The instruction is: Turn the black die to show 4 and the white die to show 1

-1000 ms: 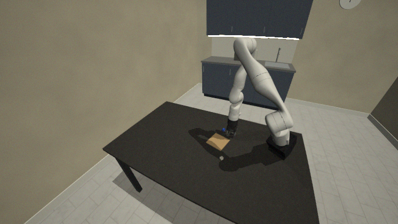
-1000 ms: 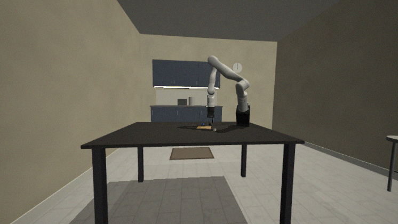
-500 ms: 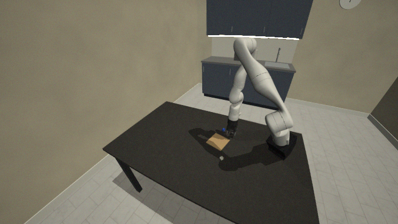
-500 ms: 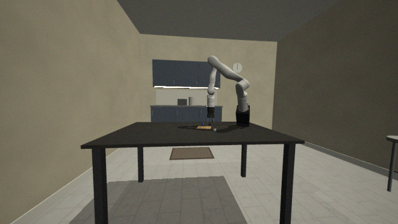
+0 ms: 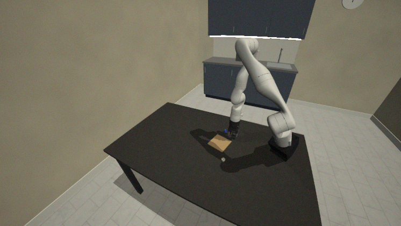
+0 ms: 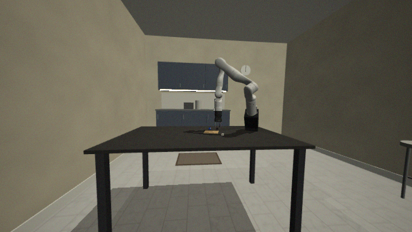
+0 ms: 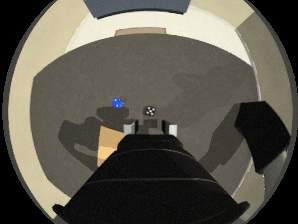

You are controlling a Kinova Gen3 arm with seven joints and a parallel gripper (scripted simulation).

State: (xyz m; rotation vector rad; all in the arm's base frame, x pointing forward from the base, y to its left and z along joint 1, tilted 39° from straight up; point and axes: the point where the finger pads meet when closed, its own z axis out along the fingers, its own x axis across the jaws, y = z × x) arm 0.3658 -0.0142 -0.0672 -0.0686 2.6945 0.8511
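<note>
The black die lies 30 mm to the right of my hand and 40 mm below it. From my hand the other things lie so: white die: 30 mm behind, 240 mm to the left, 40 mm below; tan mat: 70 mm ahead, 110 mm to the left, 50 mm below; blue die: 90 mm ahead, 40 mm to the right, 40 mm below.
</note>
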